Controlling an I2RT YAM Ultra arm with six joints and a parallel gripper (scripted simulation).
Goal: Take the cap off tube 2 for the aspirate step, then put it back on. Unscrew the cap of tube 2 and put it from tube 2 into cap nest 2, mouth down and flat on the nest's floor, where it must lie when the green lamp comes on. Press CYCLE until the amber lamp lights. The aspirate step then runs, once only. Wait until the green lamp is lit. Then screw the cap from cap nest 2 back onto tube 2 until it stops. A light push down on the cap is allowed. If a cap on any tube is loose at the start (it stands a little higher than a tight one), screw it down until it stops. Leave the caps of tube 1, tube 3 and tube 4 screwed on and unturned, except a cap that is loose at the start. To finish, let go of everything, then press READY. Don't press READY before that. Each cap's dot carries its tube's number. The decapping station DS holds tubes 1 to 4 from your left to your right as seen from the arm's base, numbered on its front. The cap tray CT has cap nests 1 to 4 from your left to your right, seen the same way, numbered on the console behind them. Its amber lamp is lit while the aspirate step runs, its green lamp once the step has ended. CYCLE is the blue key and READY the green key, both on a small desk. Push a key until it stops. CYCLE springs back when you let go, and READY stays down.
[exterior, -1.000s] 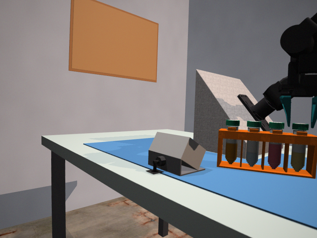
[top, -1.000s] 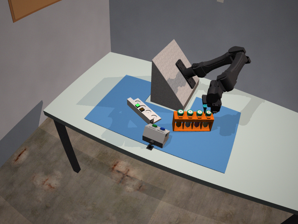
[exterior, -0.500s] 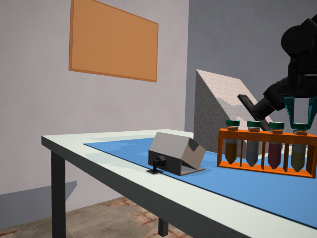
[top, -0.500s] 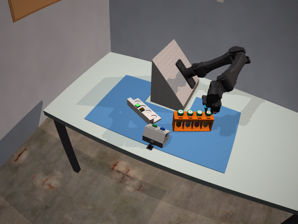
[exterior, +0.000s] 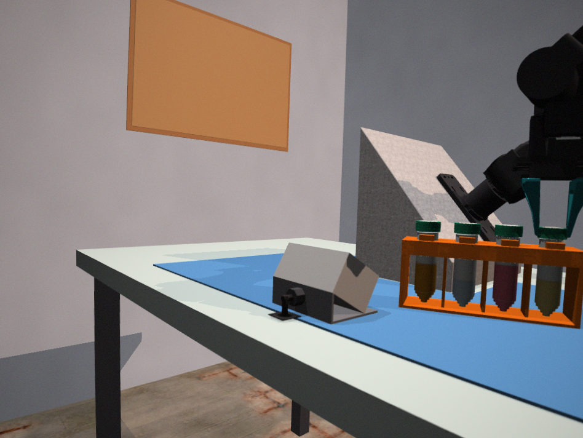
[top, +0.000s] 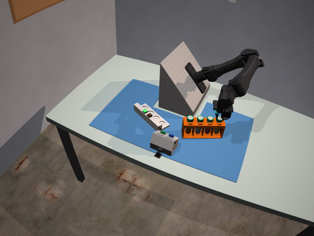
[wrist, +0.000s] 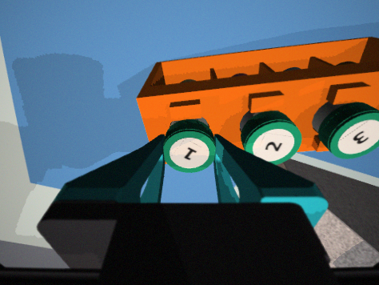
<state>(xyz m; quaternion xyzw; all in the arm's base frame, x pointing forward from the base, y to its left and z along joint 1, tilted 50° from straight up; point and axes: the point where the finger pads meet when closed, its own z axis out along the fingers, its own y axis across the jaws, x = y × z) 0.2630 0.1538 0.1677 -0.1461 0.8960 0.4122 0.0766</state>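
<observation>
Now: the cap 1 right at my hand. Round my hand: cap 3: 90 mm to the right, 40 mm ahead; cap 4: 140 mm to the right, 70 mm ahead; cap 2: 50 mm to the right, 20 mm ahead.
</observation>
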